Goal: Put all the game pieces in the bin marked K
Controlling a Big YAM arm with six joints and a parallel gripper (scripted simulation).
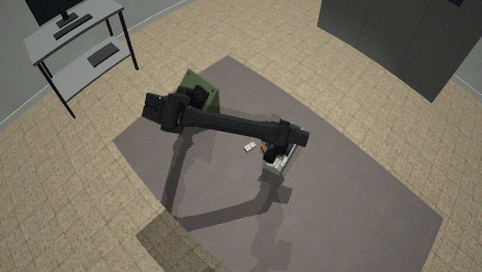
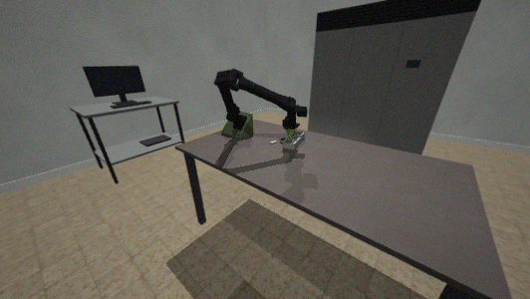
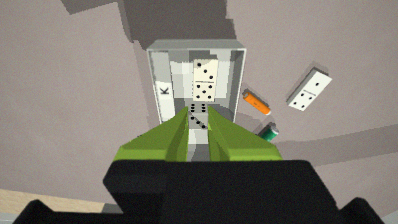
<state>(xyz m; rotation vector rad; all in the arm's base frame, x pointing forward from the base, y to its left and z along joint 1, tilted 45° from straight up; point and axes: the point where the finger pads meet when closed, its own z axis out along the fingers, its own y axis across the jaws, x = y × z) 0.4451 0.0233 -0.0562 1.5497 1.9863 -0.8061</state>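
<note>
The orange cylinder is 8 cm behind my hand, 7 cm below it and 1 cm to the left of it. The rest, counted from my hand: green cylinder 12 cm behind, 7 cm to the left, 7 cm below; then grey three-part bin 8 cm to the left, 5 cm below, 2 cm behind; then white die right at my hand.
</note>
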